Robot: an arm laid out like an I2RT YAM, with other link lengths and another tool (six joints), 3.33 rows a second.
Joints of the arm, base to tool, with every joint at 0 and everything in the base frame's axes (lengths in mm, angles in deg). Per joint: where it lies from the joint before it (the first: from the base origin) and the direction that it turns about. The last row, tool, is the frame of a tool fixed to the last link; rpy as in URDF.
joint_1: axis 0 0 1 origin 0 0 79.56
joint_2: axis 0 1 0 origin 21 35.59 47.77
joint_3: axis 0 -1 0 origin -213.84 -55.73 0
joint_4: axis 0 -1 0 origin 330.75 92.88 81
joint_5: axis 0 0 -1 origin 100.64 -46.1 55.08
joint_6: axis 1 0 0 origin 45.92 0 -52.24
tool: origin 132 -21 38 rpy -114.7 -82.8 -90
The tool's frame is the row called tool.
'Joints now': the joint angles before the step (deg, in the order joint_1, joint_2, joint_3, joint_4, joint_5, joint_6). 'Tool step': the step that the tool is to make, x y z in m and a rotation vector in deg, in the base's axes. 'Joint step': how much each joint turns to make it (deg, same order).
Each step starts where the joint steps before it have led.
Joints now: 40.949, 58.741, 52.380, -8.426, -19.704, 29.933
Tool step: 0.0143, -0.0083, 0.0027, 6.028, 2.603, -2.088
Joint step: -1.841, 0.088, -2.184, 6.447, -1.141, 6.599
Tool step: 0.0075, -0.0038, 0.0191, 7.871, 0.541, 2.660
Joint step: -2.727, 0.450, -1.539, 8.985, -6.159, 6.385
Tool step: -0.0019, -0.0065, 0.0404, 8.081, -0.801, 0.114
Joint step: -0.508, -1.036, -0.026, 7.534, -0.552, 6.818
